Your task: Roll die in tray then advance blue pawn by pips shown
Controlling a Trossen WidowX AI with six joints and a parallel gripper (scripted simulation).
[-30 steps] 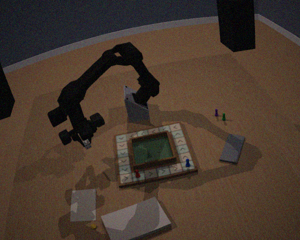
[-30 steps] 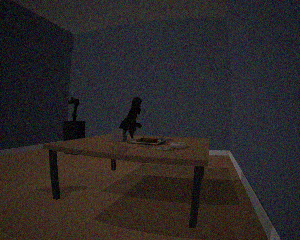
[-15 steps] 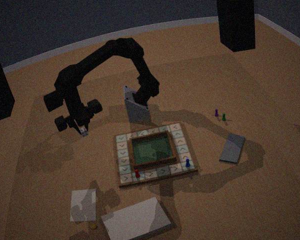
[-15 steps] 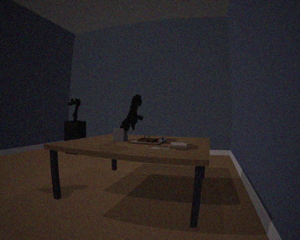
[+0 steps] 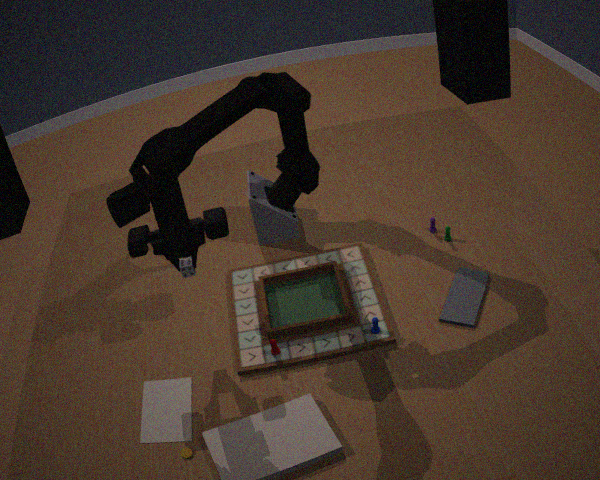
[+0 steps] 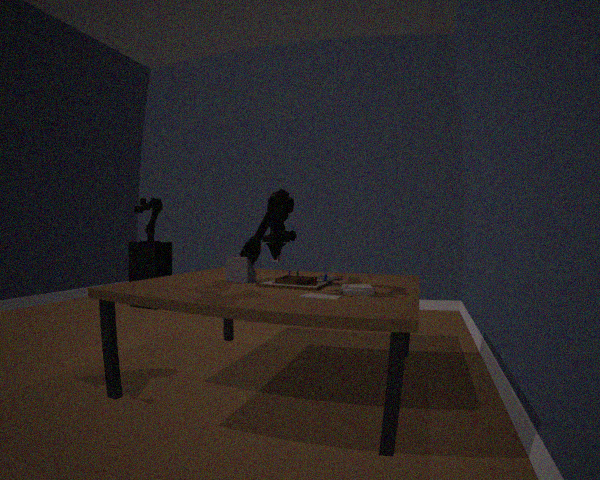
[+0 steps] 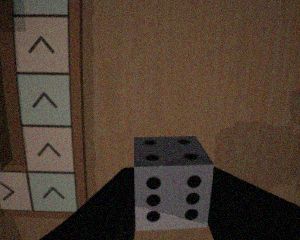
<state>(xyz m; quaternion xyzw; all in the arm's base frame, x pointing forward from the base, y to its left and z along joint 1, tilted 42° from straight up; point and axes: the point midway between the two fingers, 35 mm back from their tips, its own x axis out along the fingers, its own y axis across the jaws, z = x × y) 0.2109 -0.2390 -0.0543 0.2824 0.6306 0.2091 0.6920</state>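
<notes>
The blue pawn lies 170 mm ahead of my gripper tip, 290 mm to the left of it and 100 mm below it. Round my gripper tip: red pawn: 150 mm ahead, 110 mm to the left, 100 mm below; then green tray: 50 mm ahead, 190 mm to the left, 120 mm below; then white die: right at my gripper tip.
</notes>
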